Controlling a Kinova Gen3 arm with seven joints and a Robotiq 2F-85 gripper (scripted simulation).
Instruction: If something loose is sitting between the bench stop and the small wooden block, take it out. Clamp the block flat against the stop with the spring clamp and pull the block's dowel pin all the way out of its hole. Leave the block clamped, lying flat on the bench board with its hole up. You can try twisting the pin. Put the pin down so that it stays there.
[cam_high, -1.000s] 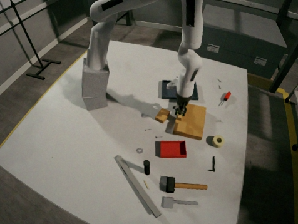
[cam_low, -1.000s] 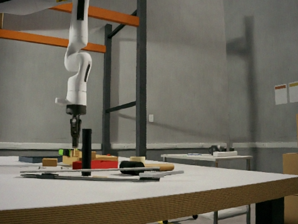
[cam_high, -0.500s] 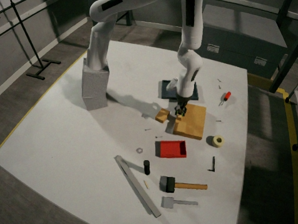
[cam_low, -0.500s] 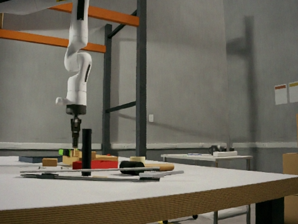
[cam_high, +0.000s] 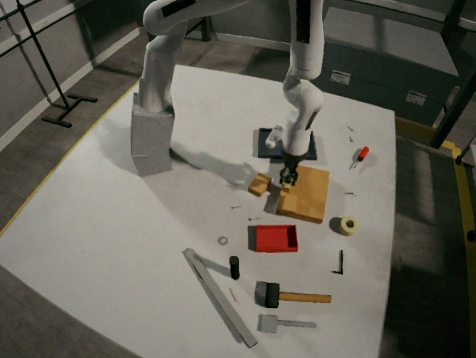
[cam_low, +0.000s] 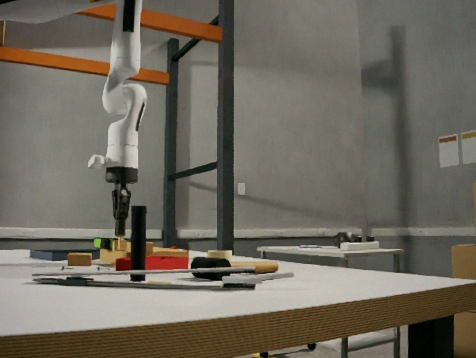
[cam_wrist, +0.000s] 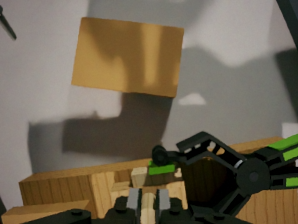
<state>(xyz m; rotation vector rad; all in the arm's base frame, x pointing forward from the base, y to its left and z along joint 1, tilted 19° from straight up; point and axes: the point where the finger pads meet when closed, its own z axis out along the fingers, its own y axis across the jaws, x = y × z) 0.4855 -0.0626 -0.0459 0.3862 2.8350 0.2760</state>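
Now: the dowel pin 20 mm below my hand. Also, from my hand: pale wooden block (40 mm below); then wooden bench board (60 mm ahead, 60 mm below); then tan wooden block (90 mm behind, 10 mm to the left, 70 mm below).
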